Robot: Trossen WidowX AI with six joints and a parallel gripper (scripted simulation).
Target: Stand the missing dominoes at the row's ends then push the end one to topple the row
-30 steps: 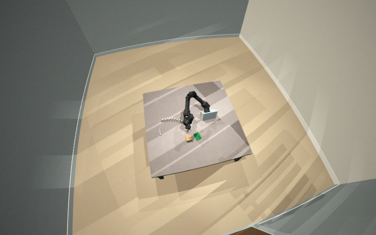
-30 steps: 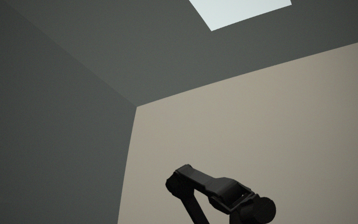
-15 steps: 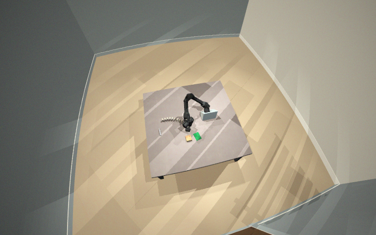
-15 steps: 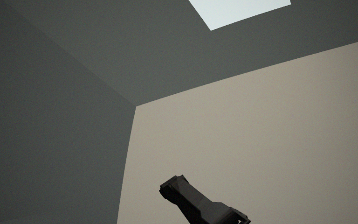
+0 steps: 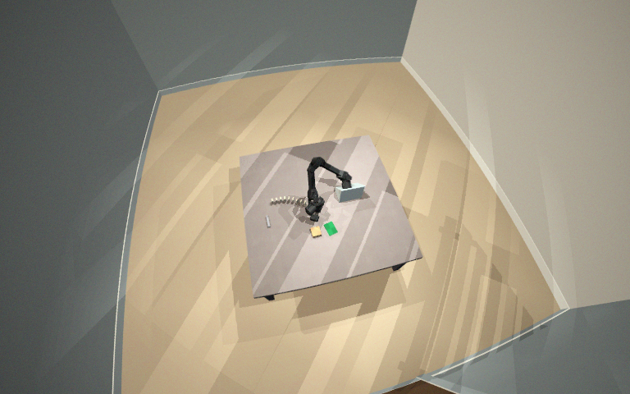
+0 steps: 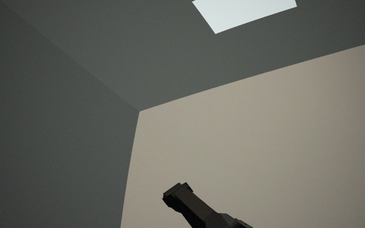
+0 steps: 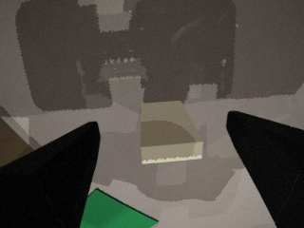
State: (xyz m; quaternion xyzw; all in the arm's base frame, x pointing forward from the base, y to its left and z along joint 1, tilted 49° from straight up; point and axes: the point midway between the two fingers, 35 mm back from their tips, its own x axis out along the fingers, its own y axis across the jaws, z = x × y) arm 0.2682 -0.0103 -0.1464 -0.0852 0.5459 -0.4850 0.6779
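Now: gripper tip 13 cm to the right of the green flat tile, 7 cm past it and 2 cm above it.
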